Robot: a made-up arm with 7 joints. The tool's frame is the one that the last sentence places.
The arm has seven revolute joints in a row. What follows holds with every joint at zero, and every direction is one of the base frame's. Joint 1 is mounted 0.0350 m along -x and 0.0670 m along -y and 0.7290 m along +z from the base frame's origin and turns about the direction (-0.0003, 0.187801, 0.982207), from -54.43 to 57.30 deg. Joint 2 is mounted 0.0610 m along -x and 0.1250 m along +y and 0.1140 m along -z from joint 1 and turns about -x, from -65.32 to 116.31 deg. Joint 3 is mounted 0.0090 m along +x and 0.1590 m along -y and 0.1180 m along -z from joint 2 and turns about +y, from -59.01 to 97.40 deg. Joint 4 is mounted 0.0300 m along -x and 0.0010 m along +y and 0.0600 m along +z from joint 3 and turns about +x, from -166.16 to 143.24 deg. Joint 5 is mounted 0.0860 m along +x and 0.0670 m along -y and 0.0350 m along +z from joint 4 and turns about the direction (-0.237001, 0.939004, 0.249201), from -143.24 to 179.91 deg. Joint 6 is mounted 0.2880 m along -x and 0.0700 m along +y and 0.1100 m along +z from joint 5 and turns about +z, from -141.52 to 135.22 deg. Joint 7 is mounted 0.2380 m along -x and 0.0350 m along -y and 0.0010 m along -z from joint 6 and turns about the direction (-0.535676, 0.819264, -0.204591), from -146.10 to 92.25 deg. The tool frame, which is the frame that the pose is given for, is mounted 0.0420 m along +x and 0.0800 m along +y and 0.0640 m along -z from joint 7; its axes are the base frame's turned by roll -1.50, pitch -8.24 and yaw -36.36 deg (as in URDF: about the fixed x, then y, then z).
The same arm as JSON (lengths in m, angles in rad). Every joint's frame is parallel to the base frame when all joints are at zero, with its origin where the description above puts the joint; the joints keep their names.
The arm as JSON. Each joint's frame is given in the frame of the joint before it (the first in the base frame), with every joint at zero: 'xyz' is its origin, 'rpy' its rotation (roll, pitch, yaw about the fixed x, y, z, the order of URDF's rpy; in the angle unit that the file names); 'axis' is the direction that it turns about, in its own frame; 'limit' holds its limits. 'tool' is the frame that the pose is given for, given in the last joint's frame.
{
  "units": {
    "length": "m",
    "angle": "rad"
  },
  "joints": [
    {
      "name": "joint 1",
      "type": "revolute",
      "origin": {
        "xyz": [
          -0.035,
          -0.067,
          0.729
        ],
        "rpy": [
          0.0,
          0.0,
          0.0
        ]
      },
      "axis": [
        -0.0003,
        0.187801,
        0.982207
      ],
      "limit": {
        "lower": -0.95,
        "upper": 1.0001
      }
    },
    {
      "name": "joint 2",
      "type": "revolute",
      "origin": {
        "xyz": [
          -0.061,
          0.125,
          -0.114
        ],
        "rpy": [
          0.0,
          0.0,
          0.0
        ]
      },
      "axis": [
        -1.0,
        0.0,
        0.0
      ],
      "limit": {
        "lower": -1.14,
        "upper": 2.03
      }
    },
    {
      "name": "joint 3",
      "type": "revolute",
      "origin": {
        "xyz": [
          0.009,
          -0.159,
          -0.118
        ],
        "rpy": [
          0.0,
          0.0,
          0.0
        ]
      },
      "axis": [
        0.0,
        1.0,
        0.0
      ],
      "limit": {
        "lower": -1.0299,
        "upper": 1.7
      }
    },
    {
      "name": "joint 4",
      "type": "revolute",
      "origin": {
        "xyz": [
          -0.03,
          0.001,
          0.06
        ],
        "rpy": [
          0.0,
          0.0,
          0.0
        ]
      },
      "axis": [
        1.0,
        0.0,
        0.0
      ],
      "limit": {
        "lower": -2.9,
        "upper": 2.5
      }
    },
    {
      "name": "joint 5",
      "type": "revolute",
      "origin": {
        "xyz": [
          0.086,
          -0.067,
          0.035
        ],
        "rpy": [
          0.0,
          0.0,
          0.0
        ]
      },
      "axis": [
        -0.237001,
        0.939004,
        0.249201
      ],
      "limit": {
        "lower": -2.5,
        "upper": 3.14
      }
    },
    {
      "name": "joint 6",
      "type": "revolute",
      "origin": {
        "xyz": [
          -0.288,
          0.07,
          0.11
        ],
        "rpy": [
          0.0,
          0.0,
          0.0
        ]
      },
      "axis": [
        0.0,
        0.0,
        1.0
      ],
      "limit": {
        "lower": -2.47,
        "upper": 2.36
      }
    },
    {
      "name": "joint 7",
      "type": "revolute",
      "origin": {
        "xyz": [
          -0.238,
          -0.035,
          -0.001
        ],
        "rpy": [
          0.0,
          0.0,
          0.0
        ]
      },
      "axis": [
        -0.535676,
        0.819264,
        -0.204591
      ],
      "limit": {
        "lower": -2.5499,
        "upper": 1.6101
      }
    }
  ],
  "tool": {
    "origin": {
      "xyz": [
        0.042,
        0.08,
        -0.064
      ],
      "rpy": [
        -0.0262,
        -0.1438,
        -0.6346
      ]
    }
  }
}

